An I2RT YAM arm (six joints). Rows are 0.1 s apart.
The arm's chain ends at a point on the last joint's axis. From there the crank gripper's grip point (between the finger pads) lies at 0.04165 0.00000 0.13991 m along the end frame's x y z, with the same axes.
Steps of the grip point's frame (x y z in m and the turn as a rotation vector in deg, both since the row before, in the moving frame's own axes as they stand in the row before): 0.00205 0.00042 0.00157 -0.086 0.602 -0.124; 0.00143 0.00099 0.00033 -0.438 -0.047 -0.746; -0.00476 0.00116 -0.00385 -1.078 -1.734 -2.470; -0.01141 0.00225 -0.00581 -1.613 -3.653 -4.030; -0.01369 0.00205 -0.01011 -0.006 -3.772 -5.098; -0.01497 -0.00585 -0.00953 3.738 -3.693 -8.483
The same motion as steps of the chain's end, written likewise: 0.00058 0.00030 0.00202 -0.086 0.602 -0.124; 0.00154 0.00046 0.00030 -0.438 -0.047 -0.746; -0.00053 0.00022 -0.00504 -1.078 -1.734 -2.470; -0.00246 0.00089 -0.00816 -1.613 -3.653 -4.030; -0.00424 0.00532 -0.01254 -0.006 -3.772 -5.098; -0.00478 0.00879 -0.01141 3.738 -3.693 -8.483
